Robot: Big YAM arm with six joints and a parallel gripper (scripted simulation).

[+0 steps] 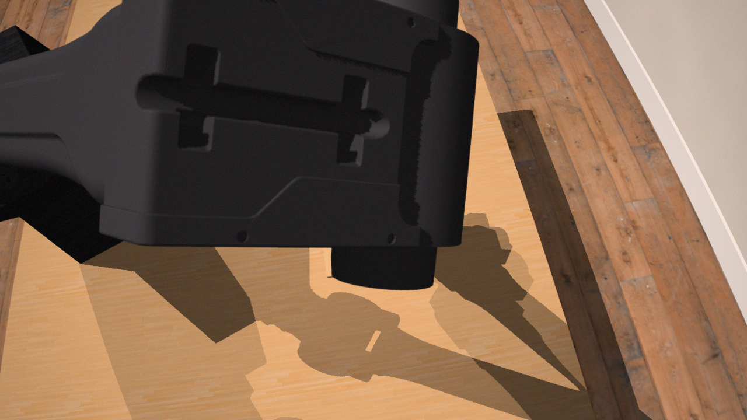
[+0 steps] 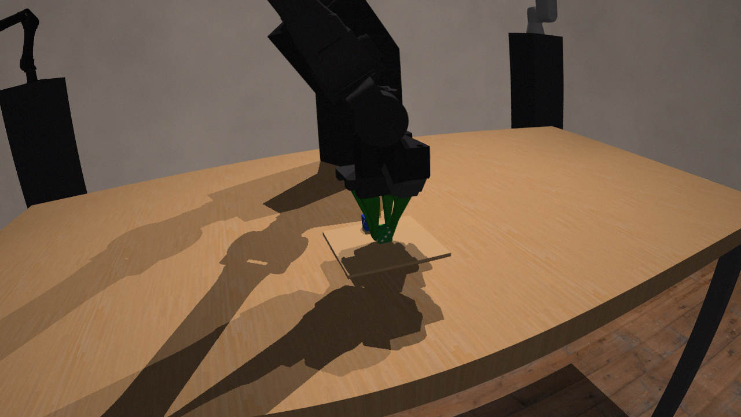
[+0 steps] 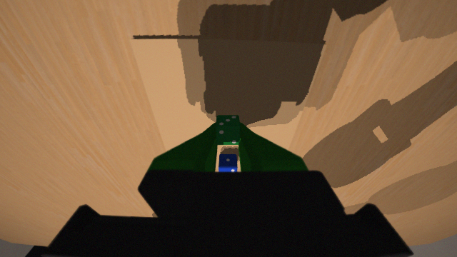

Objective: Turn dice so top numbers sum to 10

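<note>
The green die is right at my hand. From my hand the other things lie so: blue die 50 mm behind; tan mat 20 mm below; yellow die 110 mm behind, 20 mm to the left, 10 mm below.
</note>
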